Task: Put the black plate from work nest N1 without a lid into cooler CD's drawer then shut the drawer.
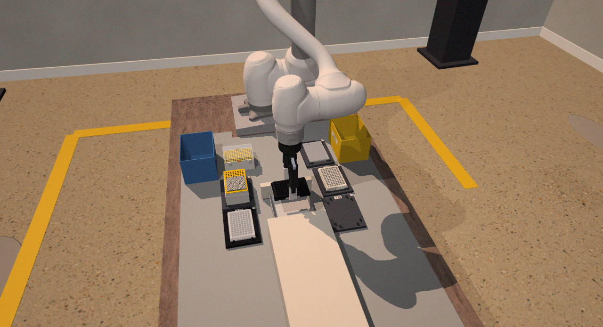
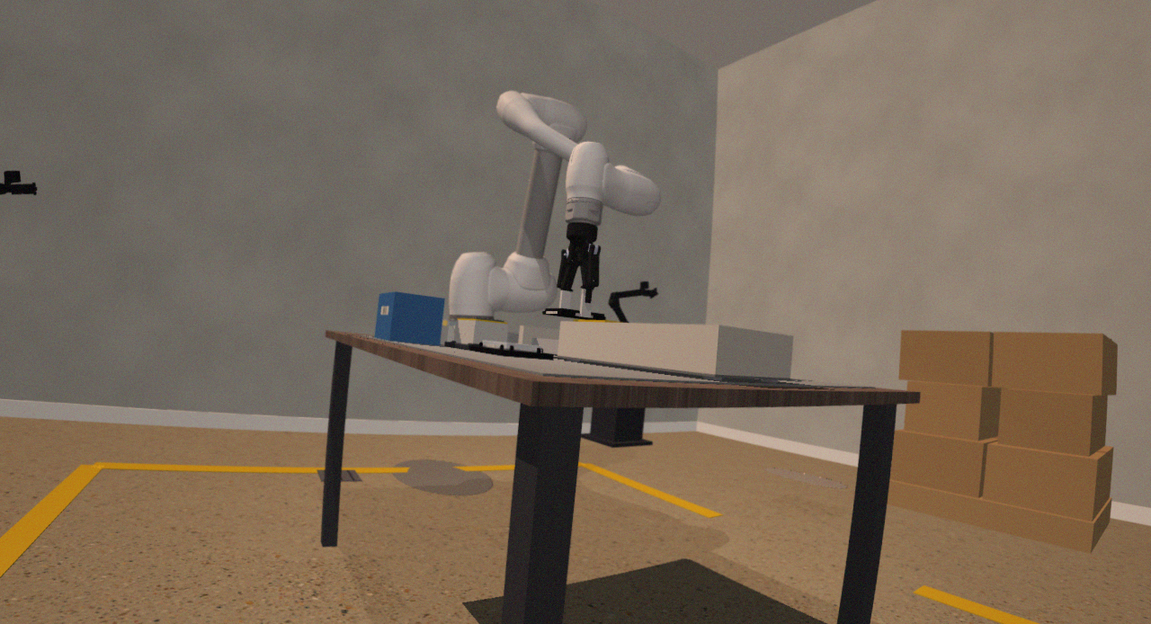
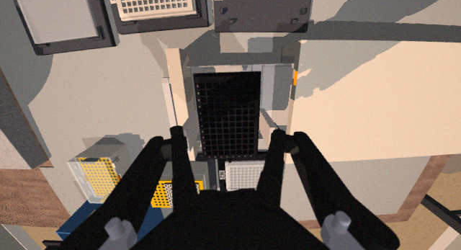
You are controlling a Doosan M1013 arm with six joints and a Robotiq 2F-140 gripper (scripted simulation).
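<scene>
My gripper is now 10 cm above the drawer and 4 cm short of it. Also, from my hand: work nest N1: 18 cm to the left, 12 cm below, 7 cm ahead; then cooler CD: 17 cm ahead, 10 cm below, 1 cm to the right; then black plate: 2 cm below.
</scene>
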